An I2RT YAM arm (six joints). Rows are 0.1 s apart.
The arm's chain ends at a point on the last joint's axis. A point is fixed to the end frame.
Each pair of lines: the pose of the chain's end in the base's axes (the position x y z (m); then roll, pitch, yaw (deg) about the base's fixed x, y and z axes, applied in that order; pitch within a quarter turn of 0, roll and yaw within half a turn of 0), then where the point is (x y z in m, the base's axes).
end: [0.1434 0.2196 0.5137 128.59 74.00 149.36]
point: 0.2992 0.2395 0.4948
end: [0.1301 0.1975 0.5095 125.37 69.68 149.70]
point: 0.2832 0.2277 0.4833
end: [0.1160 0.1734 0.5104 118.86 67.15 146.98]
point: 0.2666 0.2140 0.4839
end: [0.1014 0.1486 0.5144 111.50 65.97 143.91]
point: 0.2493 0.2001 0.4922
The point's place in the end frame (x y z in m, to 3 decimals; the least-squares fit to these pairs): -0.016 -0.037 0.153
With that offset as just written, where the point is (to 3 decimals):
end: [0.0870 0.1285 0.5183 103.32 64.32 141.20]
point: 0.230 0.193 0.502
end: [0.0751 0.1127 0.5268 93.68 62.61 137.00]
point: 0.213 0.189 0.520
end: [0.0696 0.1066 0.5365 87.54 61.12 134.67]
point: 0.204 0.191 0.536
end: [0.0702 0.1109 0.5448 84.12 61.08 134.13]
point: 0.200 0.201 0.549
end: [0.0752 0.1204 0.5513 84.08 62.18 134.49]
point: 0.205 0.211 0.556
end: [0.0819 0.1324 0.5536 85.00 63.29 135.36]
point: 0.211 0.223 0.557
